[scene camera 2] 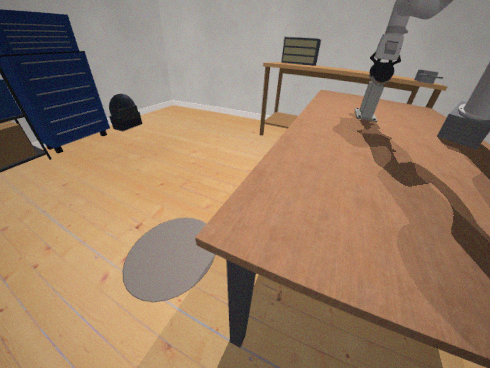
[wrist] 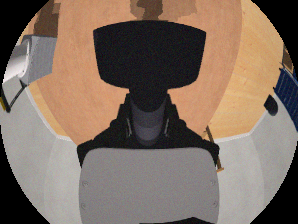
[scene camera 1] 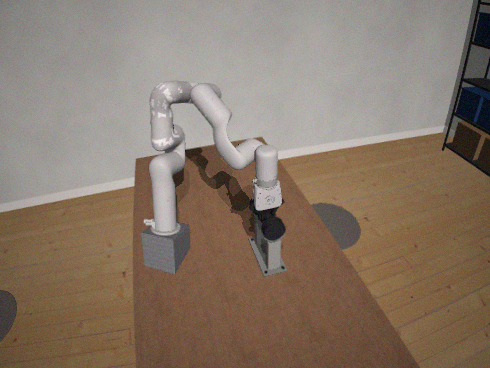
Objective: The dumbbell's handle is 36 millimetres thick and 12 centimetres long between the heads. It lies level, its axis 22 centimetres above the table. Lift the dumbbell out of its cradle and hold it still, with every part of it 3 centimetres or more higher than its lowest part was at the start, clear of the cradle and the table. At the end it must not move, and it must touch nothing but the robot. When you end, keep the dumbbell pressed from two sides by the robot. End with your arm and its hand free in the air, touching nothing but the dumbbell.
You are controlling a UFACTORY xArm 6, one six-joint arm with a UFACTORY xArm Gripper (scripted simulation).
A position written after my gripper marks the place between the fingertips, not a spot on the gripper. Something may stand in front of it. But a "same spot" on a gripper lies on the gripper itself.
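My gripper is visible in scene camera 1 (266, 219), and also in scene camera 2 and the wrist view. On my gripper, (scene camera 2: 390, 62) and (wrist: 115, 136) are the same spot.
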